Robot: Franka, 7 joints.
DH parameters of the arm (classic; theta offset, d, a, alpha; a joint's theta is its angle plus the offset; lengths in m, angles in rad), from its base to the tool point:
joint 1: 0 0.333 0 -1.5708
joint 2: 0 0 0 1.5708
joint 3: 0 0.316 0.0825 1.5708
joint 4: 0 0 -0.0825 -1.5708
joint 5: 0 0.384 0 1.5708
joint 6: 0 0 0.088 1.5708
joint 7: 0 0.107 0 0
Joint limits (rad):
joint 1: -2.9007..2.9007
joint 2: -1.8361..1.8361
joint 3: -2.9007..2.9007
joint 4: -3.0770..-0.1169
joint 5: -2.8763..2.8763
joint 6: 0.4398..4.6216
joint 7: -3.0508..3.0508
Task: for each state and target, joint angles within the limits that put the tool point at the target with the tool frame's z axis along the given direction. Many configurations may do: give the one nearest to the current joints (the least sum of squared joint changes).
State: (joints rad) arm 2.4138 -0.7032 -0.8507 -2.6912 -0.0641 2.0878 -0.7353
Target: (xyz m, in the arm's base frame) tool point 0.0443 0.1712 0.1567 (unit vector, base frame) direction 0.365 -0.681 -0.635
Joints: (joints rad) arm 2.2884 -0.1717 -0.9113 -3.0720 -0.6868 2.0375 -0.7353
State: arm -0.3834 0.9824 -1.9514 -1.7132 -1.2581 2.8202 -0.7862
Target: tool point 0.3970 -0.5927 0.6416 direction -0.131 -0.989 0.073
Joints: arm -0.1154 0.7561 -1.4225 -1.3522 -0.8842 2.8685 -0.7862
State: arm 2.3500 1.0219 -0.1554 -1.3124 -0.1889 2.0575 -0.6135
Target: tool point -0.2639 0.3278 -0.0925 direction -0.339 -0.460 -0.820
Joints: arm 1.6193 1.1622 0.4693 -2.1771 0.2759 2.9152 -0.6135
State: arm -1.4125 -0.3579 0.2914 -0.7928 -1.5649 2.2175 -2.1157
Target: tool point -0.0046 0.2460 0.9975 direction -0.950 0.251 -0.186
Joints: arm -1.8713 -1.1317 0.0989 -1.3305 -1.5142 1.2999 -2.1157
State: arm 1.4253 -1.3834 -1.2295 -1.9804 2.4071 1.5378 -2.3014
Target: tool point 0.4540 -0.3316 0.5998 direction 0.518 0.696 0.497
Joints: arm 1.0003 -0.6594 -1.4870 -1.8934 1.4842 1.7506 -2.3014
